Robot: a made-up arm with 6 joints. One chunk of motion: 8 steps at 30 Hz.
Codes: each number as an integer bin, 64 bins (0 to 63) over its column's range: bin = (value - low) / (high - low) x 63, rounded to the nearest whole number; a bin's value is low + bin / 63 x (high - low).
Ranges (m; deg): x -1.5..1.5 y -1.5..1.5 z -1.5..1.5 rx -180..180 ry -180..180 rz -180..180
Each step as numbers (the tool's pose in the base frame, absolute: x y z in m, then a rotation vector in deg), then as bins.
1 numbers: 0.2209 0.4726 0.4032 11.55 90.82 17.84
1 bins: 36 41 40 34 47 35
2 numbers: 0.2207 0.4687 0.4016 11.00 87.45 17.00
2 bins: 36 41 40 33 47 34
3 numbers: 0.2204 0.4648 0.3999 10.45 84.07 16.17
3 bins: 36 41 40 33 46 34
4 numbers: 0.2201 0.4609 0.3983 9.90 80.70 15.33
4 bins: 36 41 40 33 46 34
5 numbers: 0.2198 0.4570 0.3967 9.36 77.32 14.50
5 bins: 36 41 40 33 45 34
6 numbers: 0.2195 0.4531 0.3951 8.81 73.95 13.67
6 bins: 36 41 40 33 44 34
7 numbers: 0.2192 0.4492 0.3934 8.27 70.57 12.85
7 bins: 36 41 40 33 44 34
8 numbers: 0.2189 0.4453 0.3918 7.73 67.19 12.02
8 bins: 36 41 40 33 43 34
